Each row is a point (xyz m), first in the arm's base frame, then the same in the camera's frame.
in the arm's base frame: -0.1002 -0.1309 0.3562
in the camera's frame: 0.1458 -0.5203 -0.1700
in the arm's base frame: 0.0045 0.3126 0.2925
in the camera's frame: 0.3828 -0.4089 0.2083
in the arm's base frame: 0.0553 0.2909 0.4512
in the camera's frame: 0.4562 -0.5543 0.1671
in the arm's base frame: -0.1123 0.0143 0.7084
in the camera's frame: 0.2629 -0.8575 -0.0365
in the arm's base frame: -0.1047 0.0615 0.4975
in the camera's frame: 0.2402 -0.6473 0.0088
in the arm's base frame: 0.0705 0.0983 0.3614
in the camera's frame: 0.3828 -0.4753 -0.0167
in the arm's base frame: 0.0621 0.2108 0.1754
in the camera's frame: 0.3739 -0.2887 0.0948
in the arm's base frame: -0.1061 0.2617 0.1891
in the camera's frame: 0.2416 -0.3344 0.2020
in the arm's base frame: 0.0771 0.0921 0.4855
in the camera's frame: 0.4138 -0.5954 -0.0271
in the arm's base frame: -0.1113 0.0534 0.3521
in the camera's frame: 0.1995 -0.5073 0.0062
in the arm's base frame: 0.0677 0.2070 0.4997
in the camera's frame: 0.4487 -0.6041 0.0834
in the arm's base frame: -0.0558 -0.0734 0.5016
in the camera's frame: 0.2383 -0.6492 -0.1347
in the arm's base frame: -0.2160 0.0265 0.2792
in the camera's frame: 0.0788 -0.4599 0.0196
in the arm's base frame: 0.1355 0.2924 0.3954
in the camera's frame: 0.5175 -0.4829 0.1410
